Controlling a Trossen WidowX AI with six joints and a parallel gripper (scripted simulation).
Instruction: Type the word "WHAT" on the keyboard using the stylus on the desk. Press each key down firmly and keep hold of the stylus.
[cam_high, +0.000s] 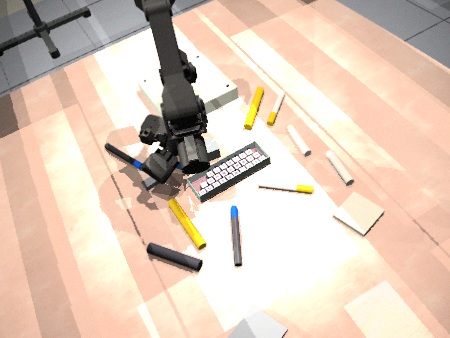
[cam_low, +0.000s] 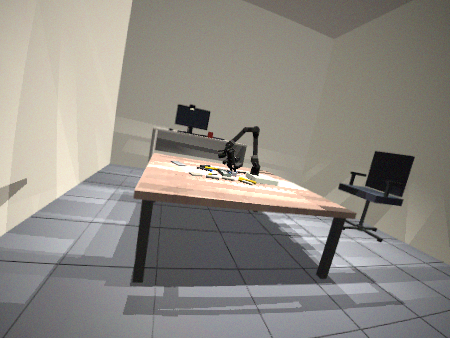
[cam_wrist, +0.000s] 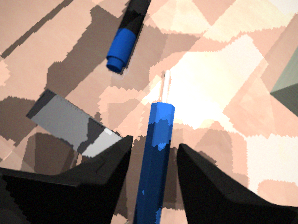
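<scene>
Now: gripper tip 1 cm to the left of the blue stylus, 1 cm past it and 1 cm above it. Also, from my gripper tip: eraser (4 cm to the right, 3 cm ahead, 1 cm below); white pad (33 cm to the left, 31 cm ahead, 1 cm below).
</scene>
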